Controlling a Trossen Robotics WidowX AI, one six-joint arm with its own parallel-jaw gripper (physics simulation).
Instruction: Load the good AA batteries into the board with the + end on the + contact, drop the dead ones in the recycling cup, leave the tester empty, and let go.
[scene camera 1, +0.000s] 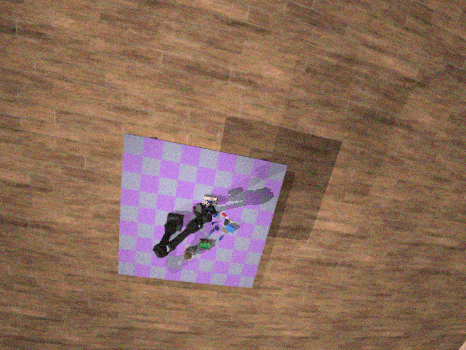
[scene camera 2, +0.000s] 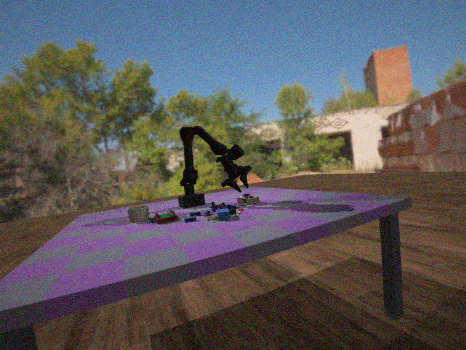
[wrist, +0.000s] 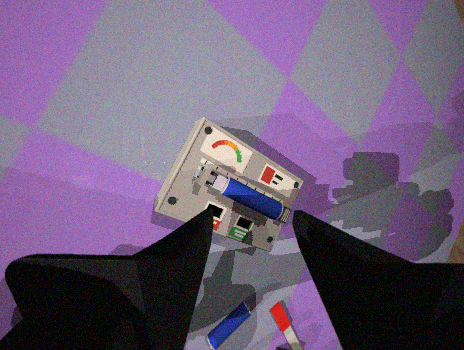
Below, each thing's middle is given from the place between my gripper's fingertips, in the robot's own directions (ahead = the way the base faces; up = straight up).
Scene:
Right now my hand is 1 cm short of the battery tester (wrist: 210, 154), 1 cm to the right of it and 4 cm above it.

